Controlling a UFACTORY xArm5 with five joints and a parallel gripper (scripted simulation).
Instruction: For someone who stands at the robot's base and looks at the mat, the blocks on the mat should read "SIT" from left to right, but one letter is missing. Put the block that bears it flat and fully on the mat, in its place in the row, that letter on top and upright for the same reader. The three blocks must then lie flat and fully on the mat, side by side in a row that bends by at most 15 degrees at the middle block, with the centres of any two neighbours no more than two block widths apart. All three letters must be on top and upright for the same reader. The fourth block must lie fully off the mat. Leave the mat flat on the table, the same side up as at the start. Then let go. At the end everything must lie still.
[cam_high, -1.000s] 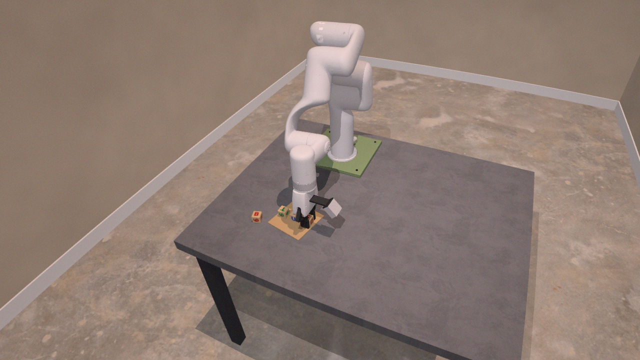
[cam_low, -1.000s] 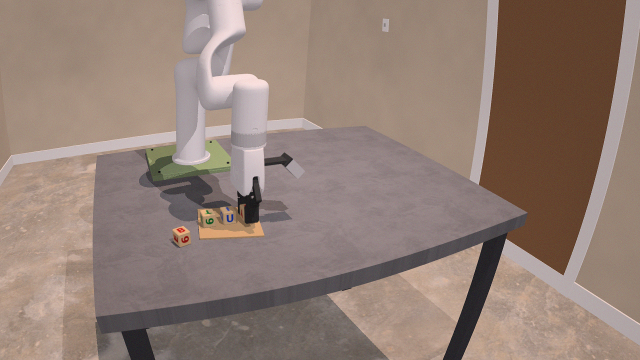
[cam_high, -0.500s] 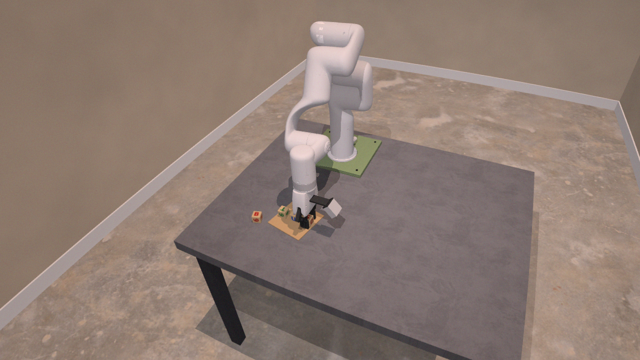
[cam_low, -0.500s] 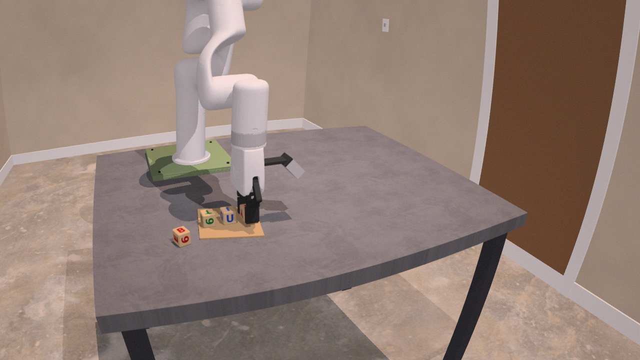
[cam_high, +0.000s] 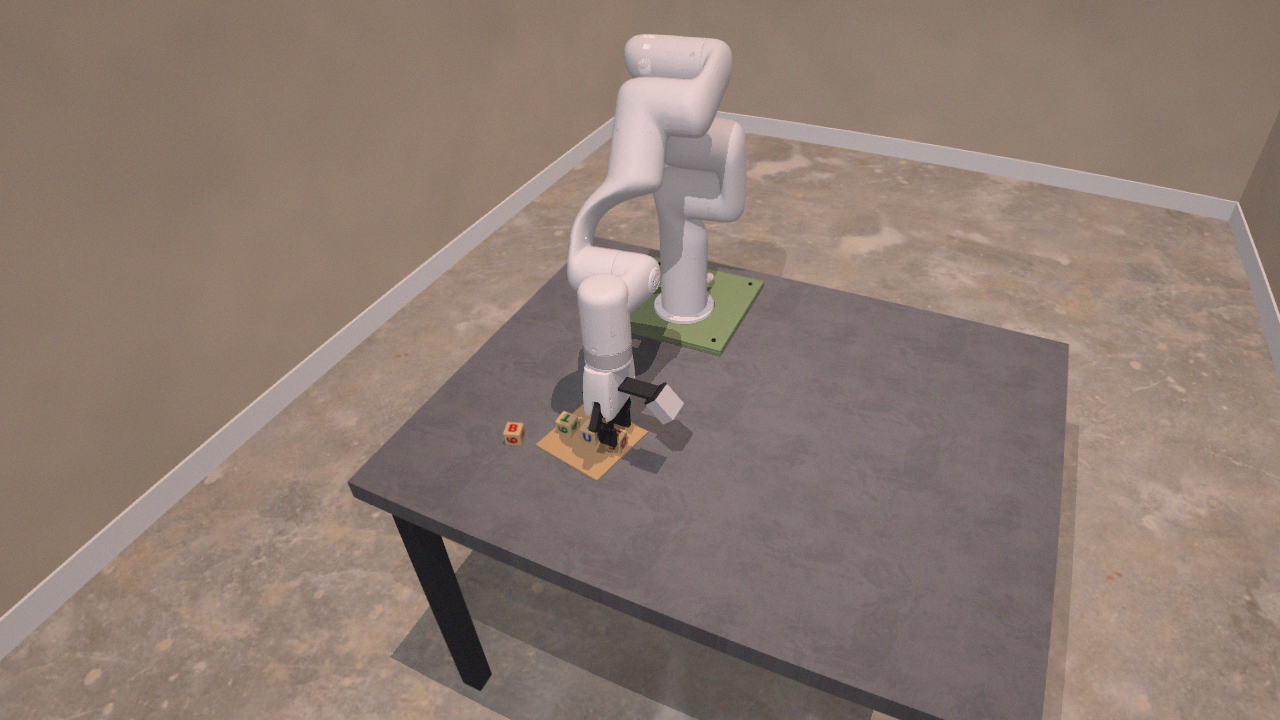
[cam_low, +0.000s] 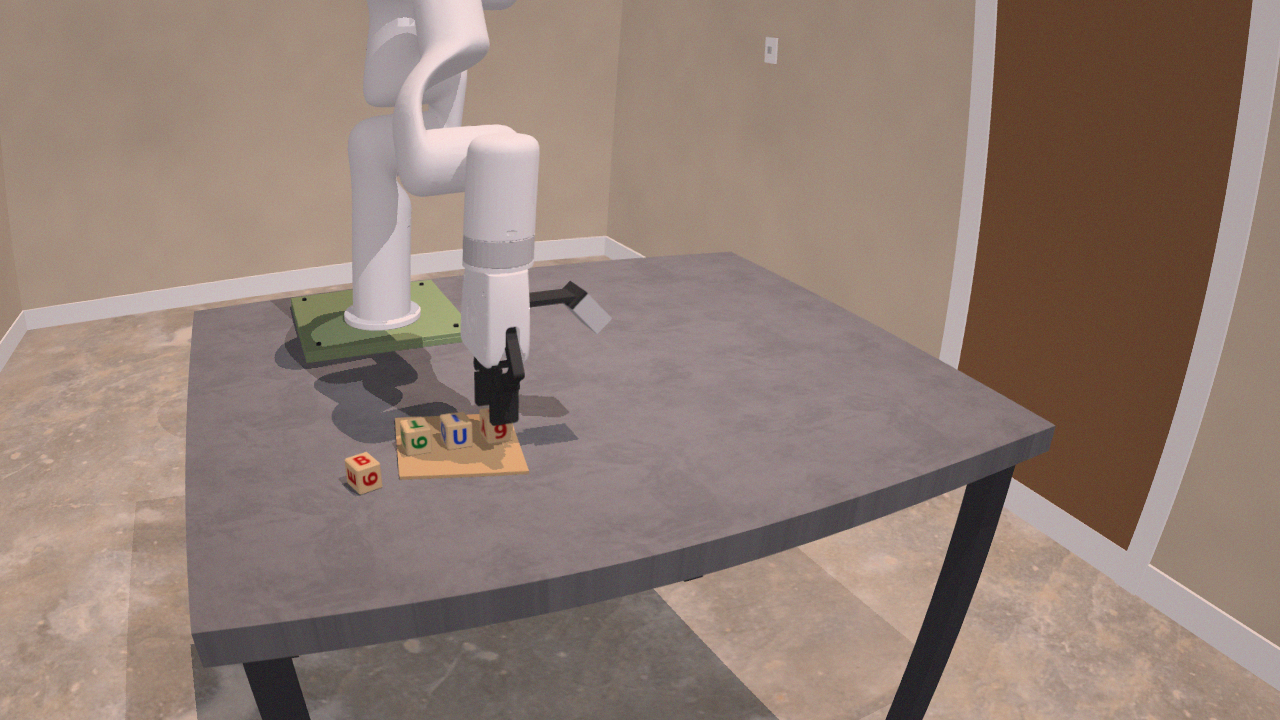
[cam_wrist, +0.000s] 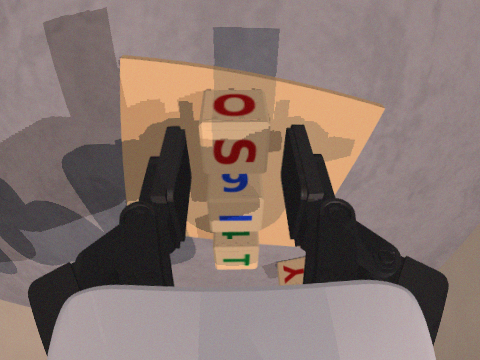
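Right now my hand is 30 mm above the wooden block. Round my hand: tan mat (50 mm to the right, 50 mm below); then red B block (160 mm to the right, 70 mm ahead, 40 mm below).
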